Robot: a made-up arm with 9 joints.
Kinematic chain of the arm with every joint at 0, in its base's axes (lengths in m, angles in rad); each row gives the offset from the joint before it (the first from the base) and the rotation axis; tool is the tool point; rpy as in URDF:
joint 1: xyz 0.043 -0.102 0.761 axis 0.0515 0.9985 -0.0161
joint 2: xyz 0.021 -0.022 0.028 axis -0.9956 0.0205 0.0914
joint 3: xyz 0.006 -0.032 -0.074 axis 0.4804 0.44 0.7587
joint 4: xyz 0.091 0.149 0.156 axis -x
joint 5: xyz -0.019 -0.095 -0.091 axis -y
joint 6: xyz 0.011 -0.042 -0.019 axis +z
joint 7: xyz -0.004 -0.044 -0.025 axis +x
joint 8: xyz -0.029 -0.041 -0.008 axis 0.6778 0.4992 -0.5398
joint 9: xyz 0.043 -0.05 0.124 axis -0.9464 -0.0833 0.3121
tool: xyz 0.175 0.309 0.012 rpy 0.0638 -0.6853 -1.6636
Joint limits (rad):
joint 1: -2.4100..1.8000
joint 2: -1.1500..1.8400
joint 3: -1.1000..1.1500
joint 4: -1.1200..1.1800
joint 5: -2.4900..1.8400
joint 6: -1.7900..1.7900
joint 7: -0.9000..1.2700
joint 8: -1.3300..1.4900
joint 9: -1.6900..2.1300
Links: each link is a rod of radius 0.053 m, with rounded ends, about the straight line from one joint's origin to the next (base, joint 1, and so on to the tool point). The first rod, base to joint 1, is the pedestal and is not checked.
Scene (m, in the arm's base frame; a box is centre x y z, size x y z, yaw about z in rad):
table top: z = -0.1
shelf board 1: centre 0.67 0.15 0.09 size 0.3 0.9 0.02 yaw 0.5
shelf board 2: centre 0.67 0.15 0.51 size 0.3 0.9 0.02 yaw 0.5
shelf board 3: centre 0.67 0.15 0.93 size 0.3 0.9 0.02 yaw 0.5
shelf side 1: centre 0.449 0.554 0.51 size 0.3 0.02 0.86 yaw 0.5
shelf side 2: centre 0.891 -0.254 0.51 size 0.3 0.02 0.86 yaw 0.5
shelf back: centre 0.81 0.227 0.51 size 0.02 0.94 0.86 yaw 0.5
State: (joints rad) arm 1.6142 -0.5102 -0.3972 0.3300 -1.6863 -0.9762 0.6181 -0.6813 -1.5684
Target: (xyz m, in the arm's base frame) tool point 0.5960 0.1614 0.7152
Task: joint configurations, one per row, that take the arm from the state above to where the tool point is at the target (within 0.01 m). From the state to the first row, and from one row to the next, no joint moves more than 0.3 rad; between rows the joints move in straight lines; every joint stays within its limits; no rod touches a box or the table.
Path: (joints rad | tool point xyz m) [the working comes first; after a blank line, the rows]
Joints at the target: 1.5254 0.1889 -0.7270 0.9085 -1.3723 -1.3537 1.0066 -0.4236 -1.6900
Straight joint move there: clear.

1: 1.5846 -0.2772 -0.5071 0.5228 -1.5816 -1.1020 0.7476 -0.5954 -1.6089 | 0.4053 -0.4700 0.5091
2: 1.5550 -0.0441 -0.6170 0.7157 -1.4770 -1.2279 0.8771 -0.5095 -1.6495 | 0.6207 -0.2005 0.6220
3: 1.5254 0.1889 -0.7270 0.9085 -1.3723 -1.3537 1.0066 -0.4236 -1.6900 | 0.5960 0.1614 0.7152

